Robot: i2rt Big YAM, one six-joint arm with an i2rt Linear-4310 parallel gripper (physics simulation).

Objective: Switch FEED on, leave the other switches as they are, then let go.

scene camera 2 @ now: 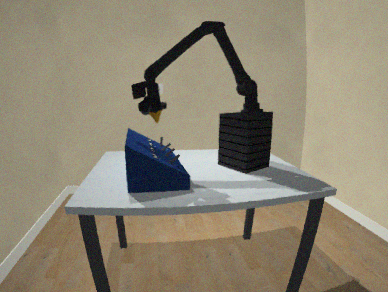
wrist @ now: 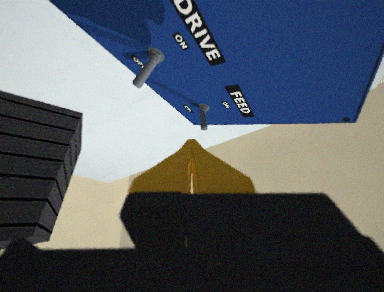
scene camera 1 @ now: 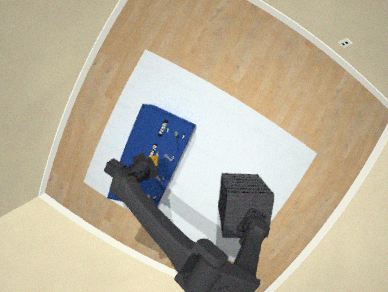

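Seen in the pictures: gripper, fingertip midpoint: (scene camera 2: 157, 122) (wrist: 191, 145) (scene camera 1: 156, 155); arm's base, link origin: (scene camera 2: 251, 112) (scene camera 1: 251, 222).
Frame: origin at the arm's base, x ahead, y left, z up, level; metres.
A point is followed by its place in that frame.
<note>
The blue switch panel (scene camera 1: 131, 132) {x 0.639, y -0.057, z -0.108 m} (scene camera 2: 150, 172) {x 0.521, y 0.298, z -0.212 m} (wrist: 300, 60) {x 0.596, y -0.072, z -0.130 m} slopes down toward the arm's base. The FEED lever (scene camera 1: 176, 134) {x 0.462, y -0.142, z -0.153 m} (scene camera 2: 161, 141) {x 0.463, y -0.133, z -0.176 m} (wrist: 203, 118) {x 0.465, y -0.133, z -0.170 m} stands nearly vertical in scene camera 2, apart from the others' slant, and appears to lean to its ON side. The DRIVE lever (scene camera 1: 169, 157) {x 0.440, y -0.027, z -0.176 m} (wrist: 146, 71) {x 0.443, y -0.018, z -0.176 m} leans to its OFF side. The other two levers slant the same way in scene camera 2; the arm partly hides that end of the panel from above. My gripper (scene camera 1: 156, 159) {x 0.487, y -0.040, z -0.061 m} (scene camera 2: 157, 121) {x 0.487, y -0.040, z -0.061 m} (wrist: 191, 145) {x 0.487, y -0.040, z -0.061 m} is shut and empty, in the air above the panel, touching no lever.
The arm's black ribbed pedestal (scene camera 1: 246, 205) {x 0.064, y -0.055, z -0.009 m} (scene camera 2: 245, 142) {x 0.075, y 0.111, z -0.140 m} (wrist: 35, 160) {x 0.143, y -0.023, z -0.148 m} stands on the white table (scene camera 1: 225, 135) {x 0.249, y -0.241, z -0.294 m} (scene camera 2: 105, 185) {x 0.722, y 0.220, z -0.294 m}, to the right of the panel. The upper arm links pass high over the space between them. Walls rise beyond the table.
</note>
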